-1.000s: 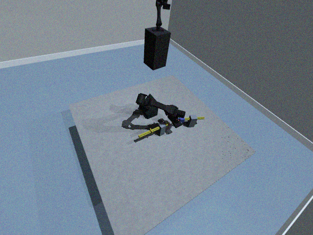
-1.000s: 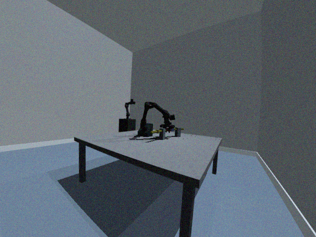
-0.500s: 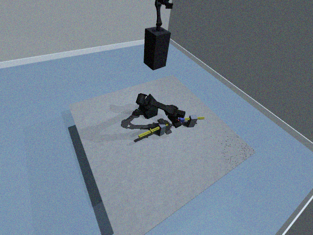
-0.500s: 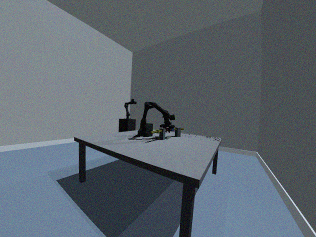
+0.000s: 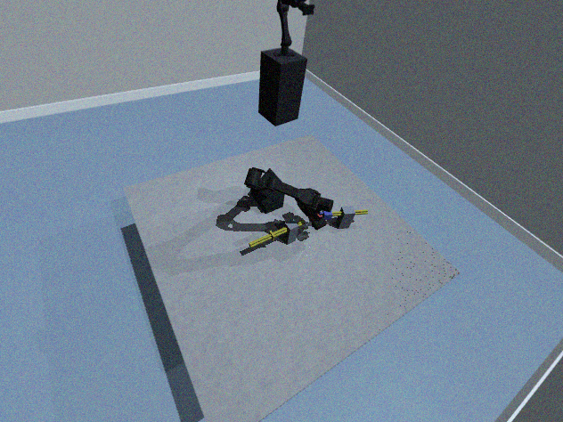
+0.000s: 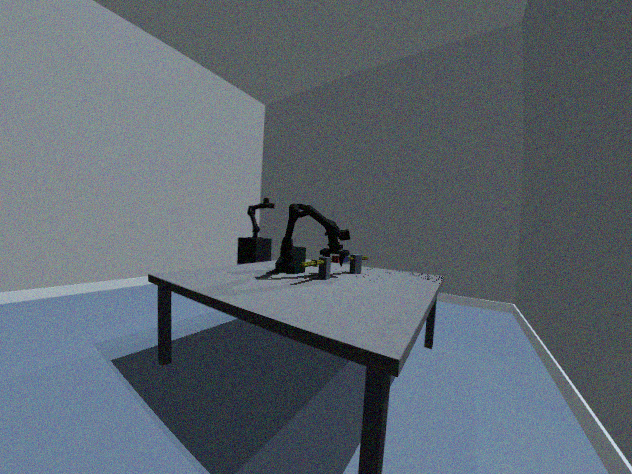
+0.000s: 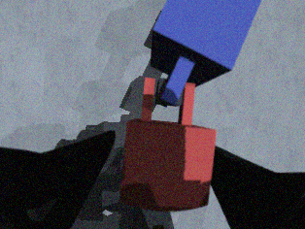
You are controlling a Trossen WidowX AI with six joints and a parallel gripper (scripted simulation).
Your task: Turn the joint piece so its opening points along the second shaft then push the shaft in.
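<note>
My gripper tip is now 40 mm below the red square joint piece and 10 mm to the right of it.
</note>
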